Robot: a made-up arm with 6 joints.
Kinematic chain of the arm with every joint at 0, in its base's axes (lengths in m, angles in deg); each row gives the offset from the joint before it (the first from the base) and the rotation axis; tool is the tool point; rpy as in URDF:
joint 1: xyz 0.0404 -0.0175 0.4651 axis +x
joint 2: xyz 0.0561 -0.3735 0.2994 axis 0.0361 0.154 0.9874
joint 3: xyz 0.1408 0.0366 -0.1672 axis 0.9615 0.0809 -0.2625
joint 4: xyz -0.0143 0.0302 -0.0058 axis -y
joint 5: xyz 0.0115 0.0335 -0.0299 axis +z
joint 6: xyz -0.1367 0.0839 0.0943 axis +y
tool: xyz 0.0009 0.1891 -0.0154 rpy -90 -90 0
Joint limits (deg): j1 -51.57..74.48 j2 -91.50..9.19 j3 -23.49..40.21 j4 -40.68..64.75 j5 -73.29..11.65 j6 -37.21..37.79
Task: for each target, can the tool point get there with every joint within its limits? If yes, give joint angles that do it. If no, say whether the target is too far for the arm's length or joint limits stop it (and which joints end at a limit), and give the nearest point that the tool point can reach.
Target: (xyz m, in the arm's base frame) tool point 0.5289 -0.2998 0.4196
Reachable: yes | joints 31.15 -53.43 -14.35 -25.31 -29.28 9.10
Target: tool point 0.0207 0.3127 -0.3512
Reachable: no: joint limits stop it (at a limit: joint 1, joint 2, joint 3, joint 4, joint 5, joint 6) | nearest point 0.3851 -0.0474 0.0211 | short by 0.633 m
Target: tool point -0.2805 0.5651 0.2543
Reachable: no: joint limits stop it (at a limit: joint 1, joint 2, joint 3, joint 4, joint 5, joint 6) | nearest point 0.0280 0.0644 0.2989 | short by 0.590 m
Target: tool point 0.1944 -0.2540 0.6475
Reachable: yes | joints 51.51 -0.05 22.32 11.05 -14.37 28.67
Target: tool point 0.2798 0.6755 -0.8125
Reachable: no: too far | nearest point 0.3936 -0.2379 -0.2580 | short by 1.075 m
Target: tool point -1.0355 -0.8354 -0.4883
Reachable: no: too far | nearest point 0.1764 -0.6710 -0.0473 | short by 1.300 m
